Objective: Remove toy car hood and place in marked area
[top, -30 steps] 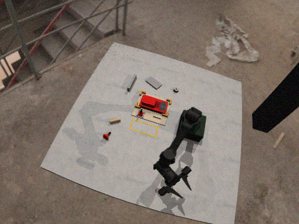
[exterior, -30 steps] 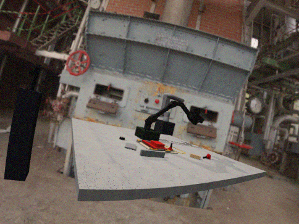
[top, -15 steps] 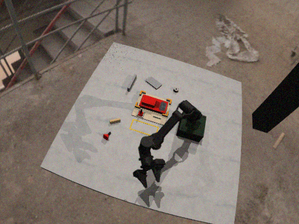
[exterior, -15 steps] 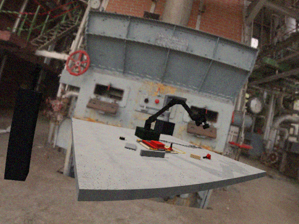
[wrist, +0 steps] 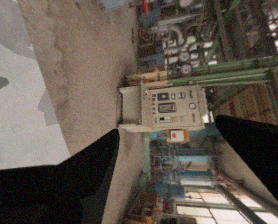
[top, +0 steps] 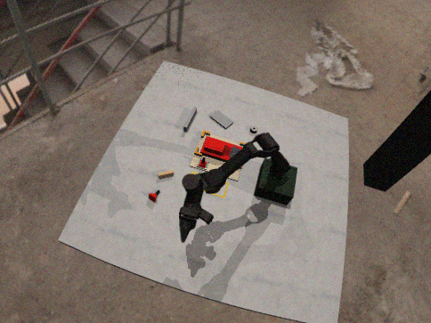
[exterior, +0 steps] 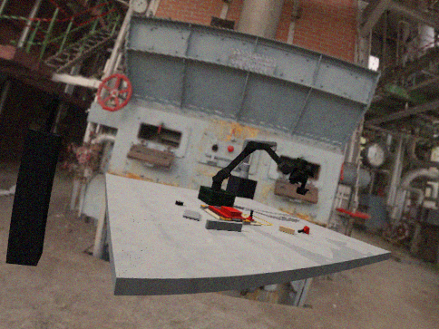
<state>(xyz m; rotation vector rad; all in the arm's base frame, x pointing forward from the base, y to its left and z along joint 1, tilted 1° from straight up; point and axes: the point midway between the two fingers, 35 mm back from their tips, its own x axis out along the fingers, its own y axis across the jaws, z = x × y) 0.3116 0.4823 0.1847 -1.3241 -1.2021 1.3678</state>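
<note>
Now: the red hood 59 cm to the right of my gripper tip, 23 cm below it and 2 cm ahead of it. The rest, counted from my gripper tip: wooden block 36 cm to the right, 25 cm below, 20 cm ahead; grey bar 73 cm to the right, 25 cm below, 19 cm ahead.
</note>
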